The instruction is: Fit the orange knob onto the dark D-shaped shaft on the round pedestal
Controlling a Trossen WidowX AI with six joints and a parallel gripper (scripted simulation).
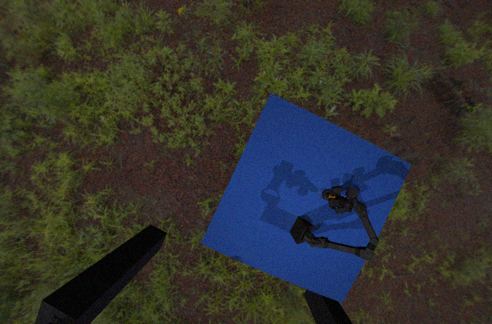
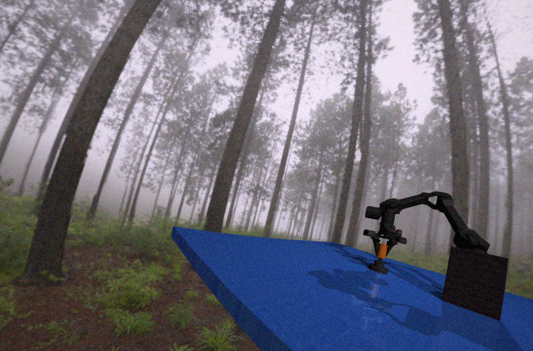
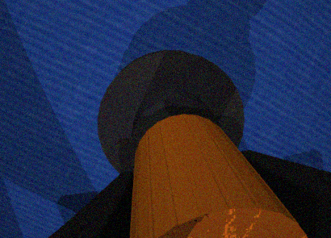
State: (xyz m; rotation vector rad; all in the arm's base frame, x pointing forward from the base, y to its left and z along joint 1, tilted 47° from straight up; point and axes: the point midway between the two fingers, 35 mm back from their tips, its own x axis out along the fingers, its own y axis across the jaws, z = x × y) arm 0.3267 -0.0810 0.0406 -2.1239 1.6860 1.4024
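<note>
Right now the orange knob is 2 cm above my gripper tip. Also, from my gripper tip: dark round pedestal: 4 cm below.
</note>
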